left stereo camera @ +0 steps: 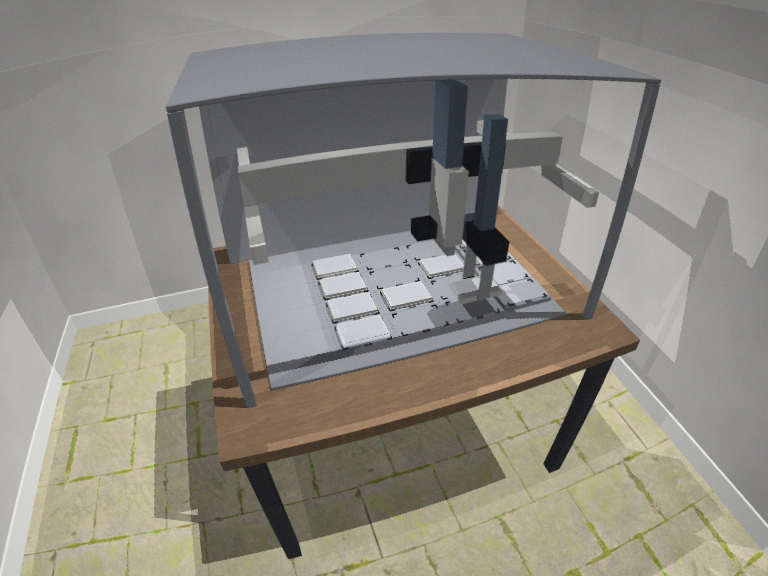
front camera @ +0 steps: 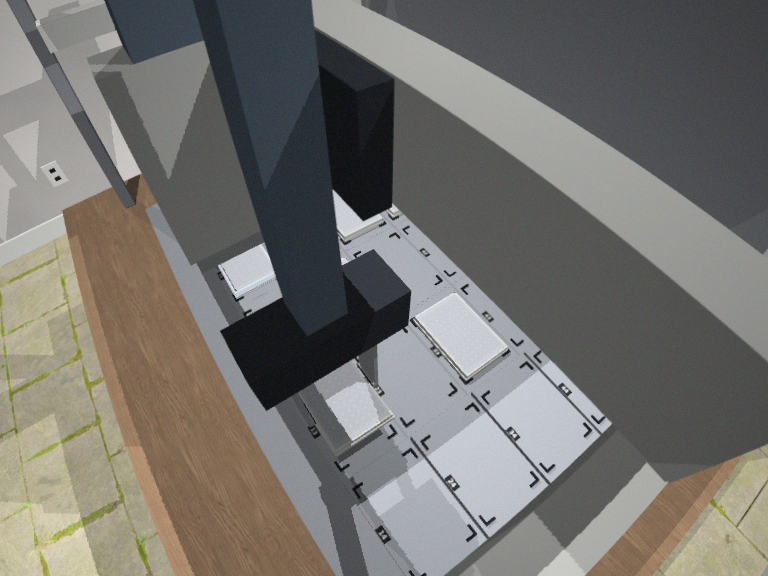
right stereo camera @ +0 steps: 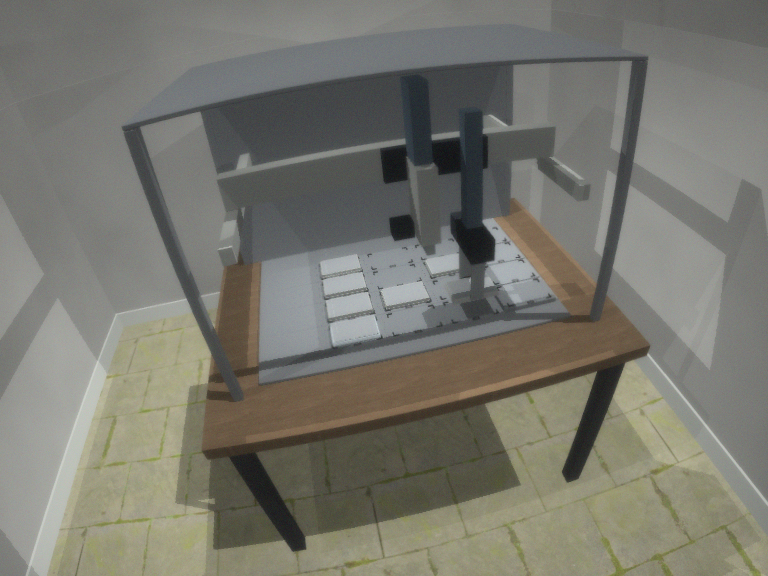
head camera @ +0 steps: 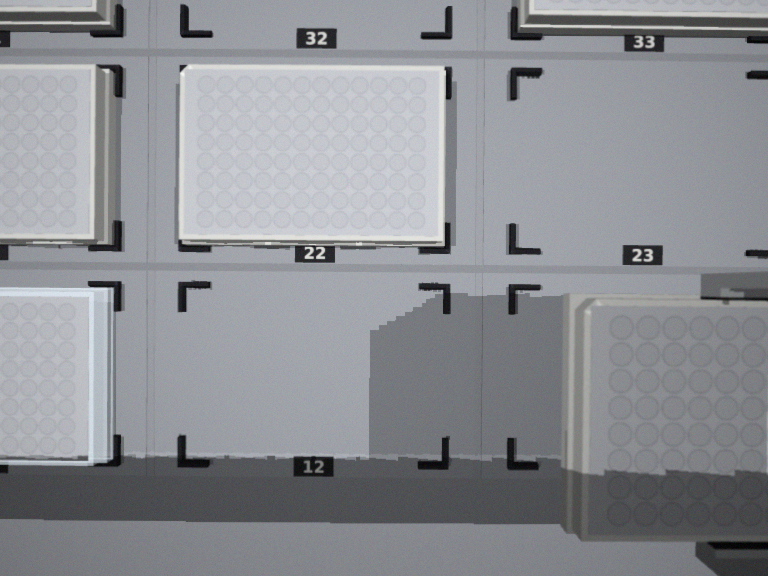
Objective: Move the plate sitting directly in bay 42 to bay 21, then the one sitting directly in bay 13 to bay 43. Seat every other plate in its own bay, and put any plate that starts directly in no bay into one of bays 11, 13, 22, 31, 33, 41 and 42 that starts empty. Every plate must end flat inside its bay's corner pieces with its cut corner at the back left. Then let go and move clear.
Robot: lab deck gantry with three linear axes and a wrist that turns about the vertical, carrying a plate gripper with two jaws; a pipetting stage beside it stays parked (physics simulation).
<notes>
The pictures show: my gripper, a translucent plate and a bay 43.
My gripper is seen too in the left stereo camera view, in the right stereo camera view and in the head camera view.
</notes>
